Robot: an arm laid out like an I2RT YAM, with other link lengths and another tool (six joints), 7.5 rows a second.
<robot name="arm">
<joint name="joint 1" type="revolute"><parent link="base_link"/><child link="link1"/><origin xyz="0.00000 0.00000 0.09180" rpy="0.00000 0.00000 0.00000"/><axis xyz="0 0 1"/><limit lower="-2.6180" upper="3.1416"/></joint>
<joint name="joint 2" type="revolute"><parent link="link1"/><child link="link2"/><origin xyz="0.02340 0.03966 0.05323" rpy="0.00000 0.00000 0.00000"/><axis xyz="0 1 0"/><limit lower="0.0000" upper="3.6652"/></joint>
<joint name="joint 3" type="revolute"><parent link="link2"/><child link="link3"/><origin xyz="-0.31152 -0.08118 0.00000" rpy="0.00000 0.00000 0.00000"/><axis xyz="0 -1 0"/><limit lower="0.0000" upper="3.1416"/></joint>
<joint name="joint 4" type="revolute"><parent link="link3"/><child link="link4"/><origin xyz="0.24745 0.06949 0.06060" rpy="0.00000 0.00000 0.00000"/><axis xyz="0 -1 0"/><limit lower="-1.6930" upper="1.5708"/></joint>
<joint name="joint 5" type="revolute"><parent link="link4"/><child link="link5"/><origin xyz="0.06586 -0.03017 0.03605" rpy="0.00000 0.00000 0.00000"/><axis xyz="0 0 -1"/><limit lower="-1.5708" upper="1.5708"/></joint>
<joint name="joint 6" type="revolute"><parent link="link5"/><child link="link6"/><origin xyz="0.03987 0.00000 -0.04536" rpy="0.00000 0.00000 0.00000"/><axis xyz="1 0 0"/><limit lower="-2.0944" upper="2.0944"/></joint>
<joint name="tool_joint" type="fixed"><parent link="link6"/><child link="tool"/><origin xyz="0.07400 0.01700 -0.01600" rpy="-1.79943 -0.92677 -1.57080"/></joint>
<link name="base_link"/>
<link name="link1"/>
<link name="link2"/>
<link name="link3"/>
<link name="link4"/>
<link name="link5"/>
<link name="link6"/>
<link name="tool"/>
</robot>
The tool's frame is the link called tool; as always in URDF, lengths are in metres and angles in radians.
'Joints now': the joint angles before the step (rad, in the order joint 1, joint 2, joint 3, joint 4, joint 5, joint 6). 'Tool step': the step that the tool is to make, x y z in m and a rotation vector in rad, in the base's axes. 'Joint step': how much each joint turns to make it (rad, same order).
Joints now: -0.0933 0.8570 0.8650 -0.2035 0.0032 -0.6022
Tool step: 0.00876 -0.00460 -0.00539 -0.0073 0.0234 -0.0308
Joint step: -0.0003 0.0358 0.0008 0.0125 0.0318 -0.0030
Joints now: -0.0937 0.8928 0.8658 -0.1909 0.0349 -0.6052
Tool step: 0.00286 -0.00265 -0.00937 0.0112 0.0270 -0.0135
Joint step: -0.0095 0.0149 -0.0153 0.0019 0.0020 0.0092
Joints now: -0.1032 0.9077 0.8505 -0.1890 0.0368 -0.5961
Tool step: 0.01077 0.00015 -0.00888 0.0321 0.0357 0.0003
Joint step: -0.0015 0.0477 0.0027 0.0053 -0.0092 0.0268
